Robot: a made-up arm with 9 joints. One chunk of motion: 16 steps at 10 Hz.
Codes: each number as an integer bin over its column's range. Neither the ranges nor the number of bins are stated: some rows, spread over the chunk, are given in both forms.
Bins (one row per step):
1: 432 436 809 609 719 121
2: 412 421 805 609 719 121
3: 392 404 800 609 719 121
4: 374 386 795 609 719 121
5: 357 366 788 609 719 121
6: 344 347 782 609 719 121
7: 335 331 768 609 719 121
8: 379 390 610 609 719 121
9: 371 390 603 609 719 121
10: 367 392 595 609 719 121
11: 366 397 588 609 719 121
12: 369 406 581 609 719 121
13: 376 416 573 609 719 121
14: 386 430 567 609 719 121
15: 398 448 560 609 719 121
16: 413 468 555 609 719 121
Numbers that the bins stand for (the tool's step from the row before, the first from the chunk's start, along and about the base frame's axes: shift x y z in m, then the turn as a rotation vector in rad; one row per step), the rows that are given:
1: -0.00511 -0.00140 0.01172 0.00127 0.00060 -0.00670
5: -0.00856 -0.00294 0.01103 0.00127 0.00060 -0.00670
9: -0.00792 -0.00241 0.00492 0.00127 0.00060 -0.00670
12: -0.00801 -0.00206 0.00419 0.00127 0.00060 -0.00670
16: -0.00598 -0.00069 0.00333 0.00127 0.00060 -0.00670
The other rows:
2: -0.00603 -0.00173 0.01159 0.00127 0.00060 -0.00670
3: -0.00695 -0.00210 0.01143 0.00127 0.00060 -0.00670
4: -0.00778 -0.00250 0.01126 0.00127 0.00060 -0.00670
6: -0.00916 -0.00336 0.01083 0.00127 0.00060 -0.00670
7: -0.00957 -0.00371 0.01037 0.00127 0.00060 -0.00670
8: -0.00755 -0.00241 0.00515 0.00127 0.00060 -0.00670
10: -0.00810 -0.00237 0.00465 0.00127 0.00060 -0.00670
11: -0.00815 -0.00226 0.00442 0.00127 0.00060 -0.00670
13: -0.00769 -0.00184 0.00393 0.00127 0.00060 -0.00670
14: -0.00723 -0.00153 0.00373 0.00127 0.00060 -0.00670
15: -0.00667 -0.00113 0.00350 0.00127 0.00060 -0.00670

